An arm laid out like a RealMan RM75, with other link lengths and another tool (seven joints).
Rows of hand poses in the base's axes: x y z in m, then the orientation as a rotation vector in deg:
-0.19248 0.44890 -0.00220 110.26 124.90 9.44
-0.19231 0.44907 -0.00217 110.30 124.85 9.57
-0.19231 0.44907 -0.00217 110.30 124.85 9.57
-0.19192 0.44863 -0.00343 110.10 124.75 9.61
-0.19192 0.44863 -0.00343 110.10 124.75 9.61
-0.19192 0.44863 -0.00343 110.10 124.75 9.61
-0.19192 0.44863 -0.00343 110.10 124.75 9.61
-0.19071 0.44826 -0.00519 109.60 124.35 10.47
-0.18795 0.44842 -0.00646 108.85 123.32 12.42
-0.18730 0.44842 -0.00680 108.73 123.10 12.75
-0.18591 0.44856 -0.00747 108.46 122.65 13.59
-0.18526 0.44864 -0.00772 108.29 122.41 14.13
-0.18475 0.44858 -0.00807 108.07 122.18 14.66
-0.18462 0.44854 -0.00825 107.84 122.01 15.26
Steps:
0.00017 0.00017 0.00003 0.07 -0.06 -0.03
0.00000 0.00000 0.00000 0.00 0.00 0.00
0.00039 -0.00044 -0.00126 -0.12 -0.17 0.05
0.00000 0.00000 0.00000 0.00 0.00 0.00
0.00000 0.00000 0.00000 0.00 0.00 0.00
0.00000 0.00000 0.00000 0.00 0.00 0.00
0.00121 -0.00037 -0.00176 0.06 -0.84 0.11
0.00276 0.00016 -0.00127 0.30 -1.77 0.02
0.00065 0.00000 -0.00034 0.04 -0.32 -0.02
0.00139 0.00014 -0.00067 0.16 -0.74 -0.02
0.00065 0.00008 -0.00025 0.13 -0.44 0.01
0.00051 -0.00006 -0.00035 0.10 -0.46 0.04
0.00013 -0.00004 -0.00018 0.16 -0.45 0.08

